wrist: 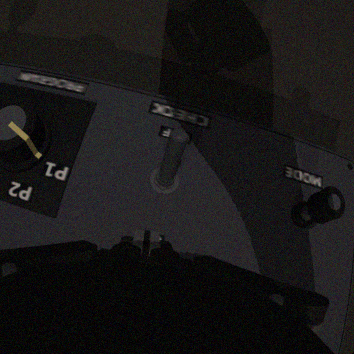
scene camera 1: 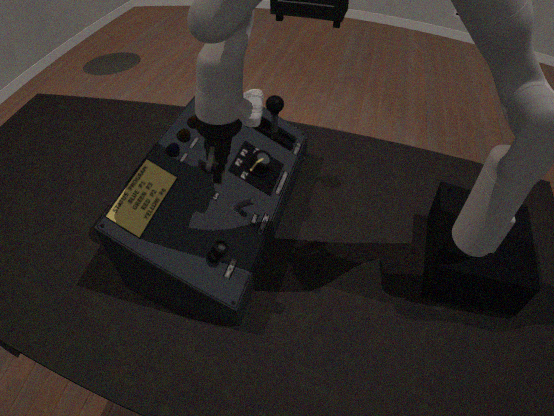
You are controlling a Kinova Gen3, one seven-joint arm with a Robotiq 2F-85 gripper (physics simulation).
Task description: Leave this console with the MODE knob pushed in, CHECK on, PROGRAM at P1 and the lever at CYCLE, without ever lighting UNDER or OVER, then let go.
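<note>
My gripper [scene camera 1: 217, 186] [wrist: 145, 246] is shut and empty above the console [scene camera 1: 175, 205], on the inner side of the CHECK switch [scene camera 1: 244, 207] [wrist: 172, 160]. A gap shows between fingertips and switch in the wrist view. The switch tilts toward the CHECK label, covering part of its OFF label. The PROGRAM knob [scene camera 1: 260, 163] [wrist: 14, 125] has its yellow pointer toward P1. The MODE knob [scene camera 1: 218, 251] [wrist: 325, 205] stands above the panel; its pushed state is unclear. The lever [scene camera 1: 274, 106] has a black ball; its position labels cannot be read. UNDER and OVER cannot be identified.
Dark round lamps [scene camera 1: 183, 134] line the console's left edge, partly hidden by the arm. A yellow status card [scene camera 1: 142, 197] lies on the panel. The robot's black base block [scene camera 1: 480, 285] stands right on the dark table [scene camera 1: 350, 360].
</note>
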